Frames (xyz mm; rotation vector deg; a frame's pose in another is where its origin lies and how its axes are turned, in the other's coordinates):
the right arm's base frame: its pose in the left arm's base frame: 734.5 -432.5 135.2 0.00 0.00 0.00
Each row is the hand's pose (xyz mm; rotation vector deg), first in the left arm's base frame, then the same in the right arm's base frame.
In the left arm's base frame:
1: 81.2 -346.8 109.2 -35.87 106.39 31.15
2: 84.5 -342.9 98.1 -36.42 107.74 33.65
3: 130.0 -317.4 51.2 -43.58 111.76 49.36
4: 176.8 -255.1 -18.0 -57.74 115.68 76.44
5: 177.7 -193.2 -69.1 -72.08 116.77 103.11
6: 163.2 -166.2 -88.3 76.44 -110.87 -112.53
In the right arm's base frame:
1: -653.3 85.7 -26.0 -35.87 106.39 31.15
2: -650.0 89.6 -37.1 -36.42 107.74 33.65
3: -604.5 115.1 -84.0 -43.58 111.76 49.36
4: -557.7 177.4 -153.2 -57.74 115.68 76.44
5: -556.8 239.3 -204.3 -72.08 116.77 103.11
6: -571.3 266.3 -223.5 76.44 -110.87 -112.53

